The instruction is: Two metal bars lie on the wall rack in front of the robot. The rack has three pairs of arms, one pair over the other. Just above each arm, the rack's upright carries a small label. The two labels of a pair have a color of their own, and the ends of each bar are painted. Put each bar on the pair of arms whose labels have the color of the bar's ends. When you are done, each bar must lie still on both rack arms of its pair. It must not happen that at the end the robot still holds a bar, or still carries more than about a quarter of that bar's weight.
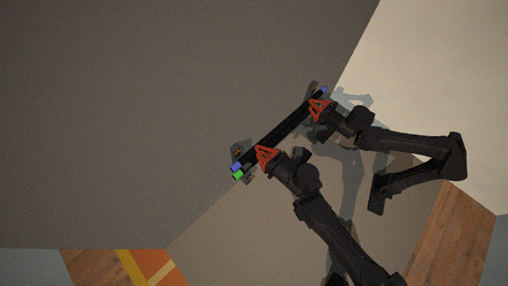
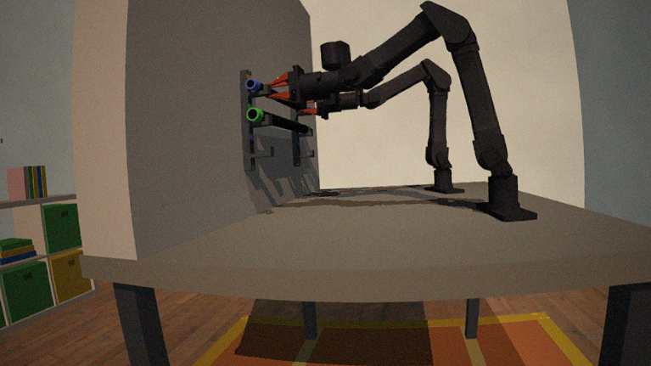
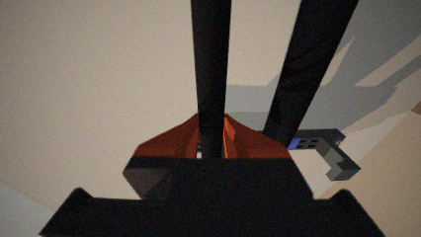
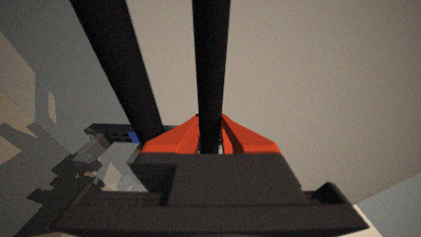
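My right gripper is now 20 mm short of the blue-ended bar and 140 mm to the right of it. Round my right hand: green-ended bar: 20 mm ahead, 150 mm to the left, 70 mm below; grey wall panel: 130 mm ahead, 150 mm to the left, 110 mm above.
The blue-ended bar lies 1 cm behind my left hand and 15 cm to the right of it. Also, from my left hand: green-ended bar 1 cm behind, 14 cm to the right, 7 cm below; then grey wall panel 9 cm ahead, 14 cm to the right, 11 cm above.
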